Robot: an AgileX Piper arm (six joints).
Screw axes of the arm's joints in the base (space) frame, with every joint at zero. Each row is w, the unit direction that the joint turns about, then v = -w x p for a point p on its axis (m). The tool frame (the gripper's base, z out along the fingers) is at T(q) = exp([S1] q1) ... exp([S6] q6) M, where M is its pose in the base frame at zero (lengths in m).
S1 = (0, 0, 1, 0, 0, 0)
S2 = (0, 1, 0, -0.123, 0, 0)
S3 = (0, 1, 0, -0.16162, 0, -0.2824)
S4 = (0.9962, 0, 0.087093, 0, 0.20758, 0)
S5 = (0, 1, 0, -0.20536, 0, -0.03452)
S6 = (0.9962, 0, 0.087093, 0, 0.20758, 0)
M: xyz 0.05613 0 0.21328 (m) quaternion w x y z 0.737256 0 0.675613 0
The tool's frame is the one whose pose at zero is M.
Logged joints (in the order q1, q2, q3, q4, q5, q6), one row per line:
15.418, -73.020, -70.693, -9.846, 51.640, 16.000
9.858, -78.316, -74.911, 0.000, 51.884, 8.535
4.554, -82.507, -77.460, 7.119, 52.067, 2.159
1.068, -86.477, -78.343, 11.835, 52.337, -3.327
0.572, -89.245, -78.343, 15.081, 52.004, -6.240
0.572, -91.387, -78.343, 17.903, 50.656, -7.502
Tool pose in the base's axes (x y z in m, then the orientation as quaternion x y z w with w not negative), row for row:
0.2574, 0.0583, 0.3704, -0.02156, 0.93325, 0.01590, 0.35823
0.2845, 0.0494, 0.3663, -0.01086, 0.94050, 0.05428, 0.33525
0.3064, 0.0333, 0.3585, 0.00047, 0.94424, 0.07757, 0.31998
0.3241, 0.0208, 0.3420, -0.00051, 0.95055, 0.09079, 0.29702
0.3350, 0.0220, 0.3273, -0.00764, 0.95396, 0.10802, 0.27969
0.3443, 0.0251, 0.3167, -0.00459, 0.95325, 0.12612, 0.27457
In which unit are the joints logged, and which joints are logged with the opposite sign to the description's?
The joints are logged in degrees. Opposite sign: q2.
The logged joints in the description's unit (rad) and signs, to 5 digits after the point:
0.26909, 1.27444, -1.23383, -0.17185, 0.90129, 0.27925
0.17205, 1.36687, -1.30744, 0.00000, 0.90555, 0.14896
0.07948, 1.44002, -1.35193, 0.12425, 0.90874, 0.03768
0.01864, 1.50931, -1.36734, 0.20656, 0.91345, -0.05807
0.00998, 1.55762, -1.36734, 0.26321, 0.90764, -0.10891
0.00998, 1.59500, -1.36734, 0.31247, 0.88411, -0.13093

